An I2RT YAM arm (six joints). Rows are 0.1 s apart.
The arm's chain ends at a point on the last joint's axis. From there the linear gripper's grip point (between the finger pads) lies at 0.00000 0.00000 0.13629 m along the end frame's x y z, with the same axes.
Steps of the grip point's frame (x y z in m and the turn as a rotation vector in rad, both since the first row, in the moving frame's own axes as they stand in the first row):
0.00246 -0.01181 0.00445 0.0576 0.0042 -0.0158
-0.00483 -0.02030 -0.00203 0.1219 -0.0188 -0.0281
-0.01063 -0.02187 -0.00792 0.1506 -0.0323 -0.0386
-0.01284 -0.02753 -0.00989 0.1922 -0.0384 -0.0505
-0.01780 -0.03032 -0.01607 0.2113 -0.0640 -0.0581
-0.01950 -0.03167 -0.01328 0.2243 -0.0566 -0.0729
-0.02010 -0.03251 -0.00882 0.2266 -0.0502 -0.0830
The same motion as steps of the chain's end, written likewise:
0.00195 -0.00396 0.00468 0.0576 0.0042 -0.0158
-0.00204 -0.00377 -0.00099 0.1219 -0.0188 -0.0281
-0.00585 -0.00152 -0.00631 0.1506 -0.0323 -0.0386
-0.00698 -0.00165 -0.00728 0.1922 -0.0384 -0.0505
-0.00832 -0.00202 -0.01276 0.2113 -0.0640 -0.0581
-0.01075 -0.00168 -0.00965 0.2243 -0.0566 -0.0729
-0.01205 -0.00222 -0.00517 0.2266 -0.0502 -0.0830

